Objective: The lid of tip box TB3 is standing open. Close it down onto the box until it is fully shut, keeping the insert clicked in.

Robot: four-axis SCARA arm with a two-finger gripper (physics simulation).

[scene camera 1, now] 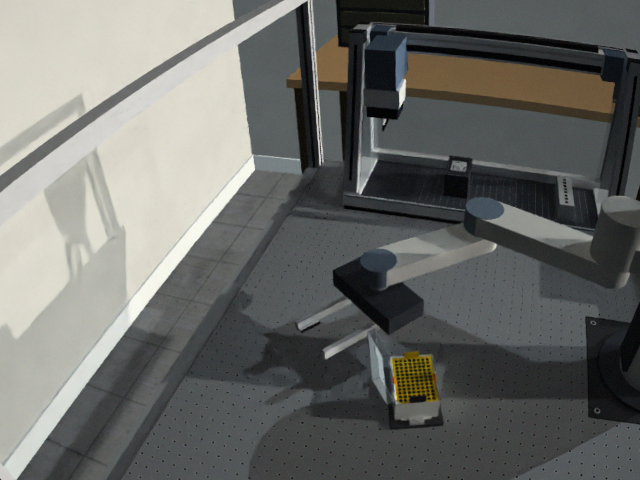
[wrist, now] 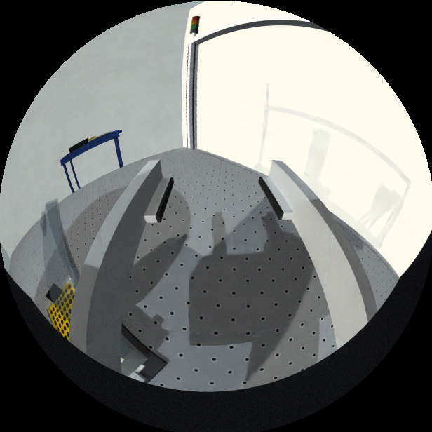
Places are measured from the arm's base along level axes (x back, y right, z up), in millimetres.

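Where they show: gripper, between the fingertips: [scene camera 1: 309,339].
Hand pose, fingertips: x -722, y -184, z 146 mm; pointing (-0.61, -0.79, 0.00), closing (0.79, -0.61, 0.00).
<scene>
Each offset is from my fingertips to the top centre of the thing. "spot": to the spot under its first point.
Tip box TB3 {dx +204, dy +16, dz -68 mm} [scene camera 1: 412,410] stands on a dark base {spot: dx +197, dy -65, dz -126 mm} [scene camera 1: 400,425] [wrist: 156,362], with a yellow perforated insert {dx +204, dy +16, dz -59 mm} [scene camera 1: 413,378] [wrist: 62,311] across its top. Whether the insert is clicked in cannot be told. The clear lid {spot: dx +142, dy -32, dz +12 mm} [scene camera 1: 378,362] [wrist: 56,242] stands open, steeply upright along the box's left side in the scene view. My gripper [scene camera 1: 311,339] [wrist: 216,168] is shut to its stop with nothing held, and a gap shows between its fingers. It is above the table, to the left of the lid in the scene view. In the wrist view the left finger hides much of the box.
A gantry machine [scene camera 1: 354,118] stands at the back, with a black block {spot: dx +195, dy +699, dz -28 mm} [scene camera 1: 457,180] on its deck. The arm's base plate [scene camera 1: 602,382] is at the right. A pale wall [scene camera 1: 170,118] [wrist: 300,65] runs along the left in the scene view. A blue cart [wrist: 91,145] shows in the wrist view.
</scene>
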